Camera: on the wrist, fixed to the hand. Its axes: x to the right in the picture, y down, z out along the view.
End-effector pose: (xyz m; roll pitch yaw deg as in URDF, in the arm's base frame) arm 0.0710 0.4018 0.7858 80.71 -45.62 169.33
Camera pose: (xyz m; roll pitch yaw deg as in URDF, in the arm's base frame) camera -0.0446 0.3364 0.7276 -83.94 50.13 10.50
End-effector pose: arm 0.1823 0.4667 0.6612 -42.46 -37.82 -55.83
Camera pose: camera 0.0815 0.3630 0.6715 22.32 23.10 121.99
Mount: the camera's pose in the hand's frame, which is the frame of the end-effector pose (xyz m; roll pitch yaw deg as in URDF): 0.0294 -0.0979 -0.1028 -19.94 -12.17 -171.44
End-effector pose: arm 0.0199 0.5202 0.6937 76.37 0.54 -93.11
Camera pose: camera 0.0951 0.4878 0.5741 -94.88 4.74 100.78
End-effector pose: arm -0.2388 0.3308 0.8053 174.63 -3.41 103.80
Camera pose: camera -0.3485 0.3284 0.9001 165.05 16.30 -83.69
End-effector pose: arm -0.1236 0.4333 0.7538 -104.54 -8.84 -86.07
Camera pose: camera -0.1976 0.4177 0.8775 84.00 3.54 79.98
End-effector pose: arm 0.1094 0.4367 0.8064 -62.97 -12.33 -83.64
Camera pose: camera -0.0236 0.4017 0.8522 43.24 -0.79 89.37
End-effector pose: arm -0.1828 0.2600 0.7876 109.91 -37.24 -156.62
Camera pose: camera -0.1844 0.1177 0.7600 -120.00 48.68 36.39
